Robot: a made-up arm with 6 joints.
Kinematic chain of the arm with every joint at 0, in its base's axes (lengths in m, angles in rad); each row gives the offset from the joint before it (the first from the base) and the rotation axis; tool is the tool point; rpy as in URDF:
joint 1: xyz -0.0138 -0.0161 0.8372 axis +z
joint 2: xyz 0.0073 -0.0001 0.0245 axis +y
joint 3: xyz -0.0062 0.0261 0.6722 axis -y
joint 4: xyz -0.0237 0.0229 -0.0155 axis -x
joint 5: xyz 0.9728 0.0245 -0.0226 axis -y
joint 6: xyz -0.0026 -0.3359 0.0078 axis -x
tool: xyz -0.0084 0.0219 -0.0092 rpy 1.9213 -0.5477 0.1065
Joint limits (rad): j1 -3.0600..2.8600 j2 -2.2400..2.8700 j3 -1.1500..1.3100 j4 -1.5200..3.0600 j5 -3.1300..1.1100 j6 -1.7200..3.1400
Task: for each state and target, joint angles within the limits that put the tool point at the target. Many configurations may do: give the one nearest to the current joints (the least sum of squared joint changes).
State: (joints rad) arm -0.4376 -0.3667 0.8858 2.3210 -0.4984 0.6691
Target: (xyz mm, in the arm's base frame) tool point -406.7 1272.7 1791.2
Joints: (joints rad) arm -1.0891 -1.0445 1.2013 2.3911 -0.5103 0.6801
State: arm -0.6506 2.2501 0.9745 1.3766 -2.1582 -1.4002
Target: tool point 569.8 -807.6 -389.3
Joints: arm -0.8597 2.0648 0.6202 1.2442 -2.1792 -1.3733
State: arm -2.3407 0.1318 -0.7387 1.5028 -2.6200 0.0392
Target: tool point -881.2 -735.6 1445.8
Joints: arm -2.4621 0.1990 -0.1549 1.5049 -2.6265 0.0381
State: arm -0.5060 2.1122 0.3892 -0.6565 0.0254 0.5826
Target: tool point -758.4 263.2 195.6
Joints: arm -0.5138 2.8700 0.0248 -0.8426 0.2907 0.7525
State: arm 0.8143 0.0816 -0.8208 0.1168 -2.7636 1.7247
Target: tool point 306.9 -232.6 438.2
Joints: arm 0.2001 0.7013 -1.0301 0.0333 -2.7895 1.7703
